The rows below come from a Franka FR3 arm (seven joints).
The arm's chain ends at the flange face. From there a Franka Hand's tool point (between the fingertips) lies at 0.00 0.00 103.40 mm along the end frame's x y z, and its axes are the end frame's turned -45 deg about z.
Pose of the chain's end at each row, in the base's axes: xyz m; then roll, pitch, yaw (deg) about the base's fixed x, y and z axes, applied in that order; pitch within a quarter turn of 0, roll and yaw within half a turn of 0:
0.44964, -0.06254, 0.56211, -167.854, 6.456, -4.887
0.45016, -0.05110, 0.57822, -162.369, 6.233, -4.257
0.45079, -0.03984, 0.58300, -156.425, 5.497, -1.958
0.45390, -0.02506, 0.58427, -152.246, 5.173, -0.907
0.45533, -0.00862, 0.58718, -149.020, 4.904, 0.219
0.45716, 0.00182, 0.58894, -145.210, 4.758, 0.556
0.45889, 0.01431, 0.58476, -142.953, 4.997, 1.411
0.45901, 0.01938, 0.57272, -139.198, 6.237, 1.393
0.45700, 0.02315, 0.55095, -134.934, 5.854, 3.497
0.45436, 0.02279, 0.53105, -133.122, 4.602, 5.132
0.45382, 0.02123, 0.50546, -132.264, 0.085, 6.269
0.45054, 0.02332, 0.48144, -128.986, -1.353, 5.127
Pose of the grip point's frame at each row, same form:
0.44017, -0.03990, 0.46167, -166.828, -3.918, 38.973
0.44182, -0.01907, 0.48026, -162.998, -7.824, 38.604
0.44313, 0.00180, 0.48867, -159.053, -12.343, 39.604
0.44641, 0.02322, 0.49314, -156.038, -15.319, 39.545
0.44755, 0.04457, 0.49885, -153.651, -17.589, 39.711
0.44954, 0.06075, 0.50432, -150.623, -20.085, 38.749
0.45017, 0.07641, 0.50255, -148.566, -21.272, 38.686
0.44887, 0.08672, 0.49491, -144.531, -22.489, 36.795
0.44510, 0.09576, 0.47830, -140.945, -25.204, 37.000
0.44196, 0.09745, 0.46060, -140.026, -27.240, 38.064
0.44536, 0.09728, 0.43592, -142.059, -31.483, 40.163
0.44489, 0.10351, 0.41641, -139.732, -34.484, 37.790

